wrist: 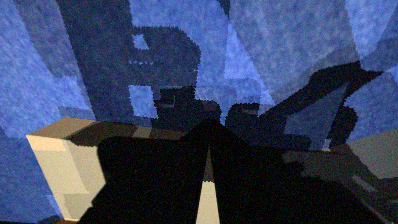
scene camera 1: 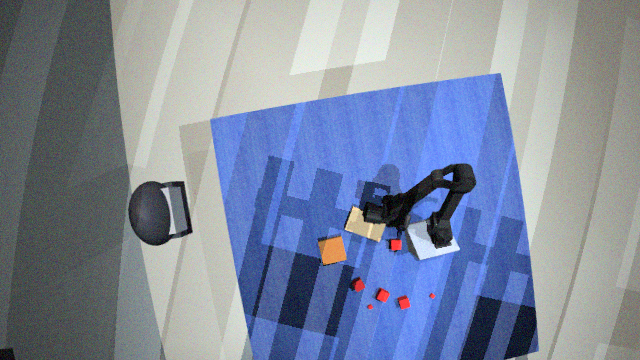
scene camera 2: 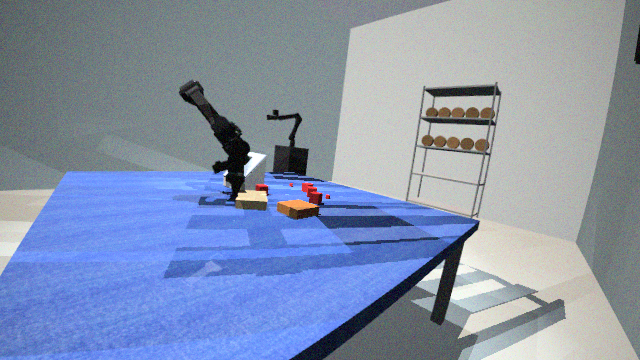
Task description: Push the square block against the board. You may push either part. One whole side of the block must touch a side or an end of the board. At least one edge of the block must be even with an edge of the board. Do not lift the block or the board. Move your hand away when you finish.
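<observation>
A tan board (scene camera 1: 355, 223) is visible. The gripper (scene camera 2: 234, 197) is visible as well, also at (wrist: 209, 124) for the gripper in the wrist view.
</observation>
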